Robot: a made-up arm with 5 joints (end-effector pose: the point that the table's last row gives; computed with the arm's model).
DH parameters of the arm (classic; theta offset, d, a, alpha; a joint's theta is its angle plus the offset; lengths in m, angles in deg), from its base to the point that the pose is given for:
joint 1: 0 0.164 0 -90
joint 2: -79.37 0 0.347 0
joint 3: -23.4 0 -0.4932 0
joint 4: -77.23 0 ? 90
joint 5: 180 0.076 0 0
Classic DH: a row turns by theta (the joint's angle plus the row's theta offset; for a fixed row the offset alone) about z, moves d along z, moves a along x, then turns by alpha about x.
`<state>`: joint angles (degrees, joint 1 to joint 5).
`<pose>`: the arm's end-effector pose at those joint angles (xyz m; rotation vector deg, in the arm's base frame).
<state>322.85 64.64 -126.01 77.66 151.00</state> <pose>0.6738 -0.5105 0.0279 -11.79 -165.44 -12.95</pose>
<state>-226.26 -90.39 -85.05 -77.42 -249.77</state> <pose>0.3470 -0.3626 0.6799 74.71 15.55 54.77</pose>
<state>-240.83 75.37 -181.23 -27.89 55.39</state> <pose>-0.3866 0.6926 0.5197 -39.28 -24.44 -5.14</pose>
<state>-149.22 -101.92 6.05 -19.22 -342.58</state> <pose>-0.1411 -0.0840 0.3995 7.76 -66.23 42.81</pose>
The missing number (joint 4, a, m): -0.059
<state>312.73 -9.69 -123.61 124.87 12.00</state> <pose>0.2378 -0.2575 0.8536 153.86 -87.53 12.43</pose>
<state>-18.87 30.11 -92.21 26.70 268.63</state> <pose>0.7520 -0.2570 0.2704 119.89 87.90 27.13</pose>
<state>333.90 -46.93 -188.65 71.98 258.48</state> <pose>-0.6277 0.3075 0.7152 13.43 10.39 52.01</pose>
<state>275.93 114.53 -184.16 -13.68 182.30</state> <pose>0.0883 -0.8503 -0.0513 70.77 75.41 -60.22</pose>
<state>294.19 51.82 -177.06 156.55 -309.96</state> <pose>0.2657 -0.5916 0.5955 -89.93 143.50 47.01</pose>
